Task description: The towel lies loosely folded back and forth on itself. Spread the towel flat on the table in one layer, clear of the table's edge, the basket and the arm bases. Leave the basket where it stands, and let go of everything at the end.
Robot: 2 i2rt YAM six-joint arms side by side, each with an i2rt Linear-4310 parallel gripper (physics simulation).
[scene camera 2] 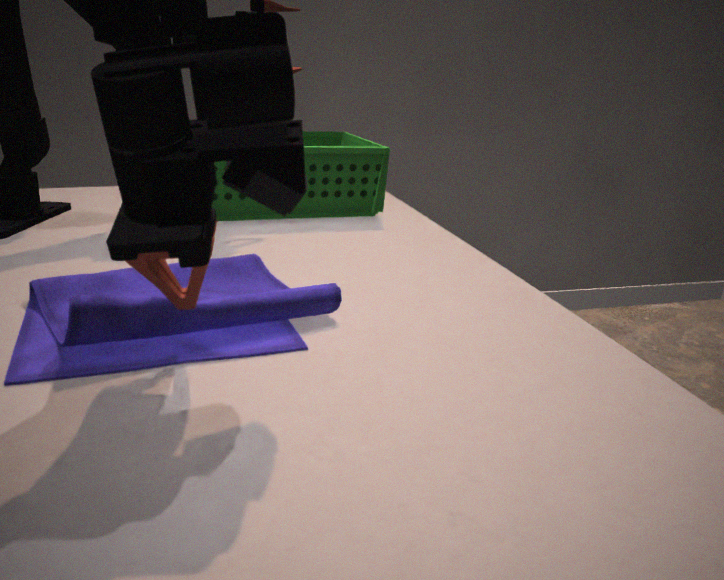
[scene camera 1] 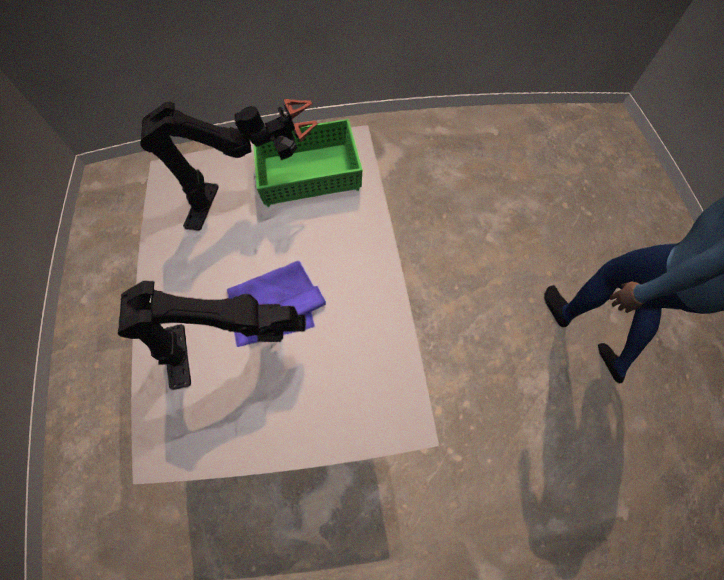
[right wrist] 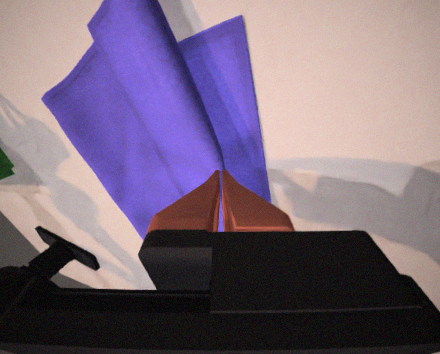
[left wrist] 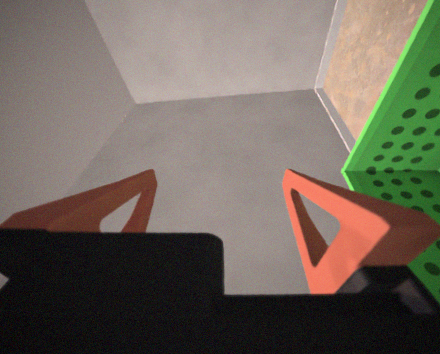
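Observation:
The purple towel (scene camera 1: 271, 286) (scene camera 2: 229, 274) (right wrist: 130, 115) lies folded over itself near the middle of the table; a raised fold runs along its near side in scene camera 2, with a lower layer showing in front. My right gripper (scene camera 2: 187, 305) (right wrist: 220, 176) is shut on this fold and holds it a little above the lower layer. Its fingertips are hidden under the arm in scene camera 1. My left gripper (scene camera 1: 313, 113) (scene camera 2: 299, 39) (left wrist: 219, 176) is open and empty, high by the far side of the green basket (scene camera 1: 314, 188) (scene camera 2: 344, 181) (left wrist: 390, 120), away from the towel.
The basket stands at the top of the white table (scene camera 1: 356, 386) in scene camera 1, above the towel. The left arm base (scene camera 1: 201, 208) and the right arm base (scene camera 1: 179, 362) stand at the table's left side. A person (scene camera 1: 640, 277) is on the floor to the right.

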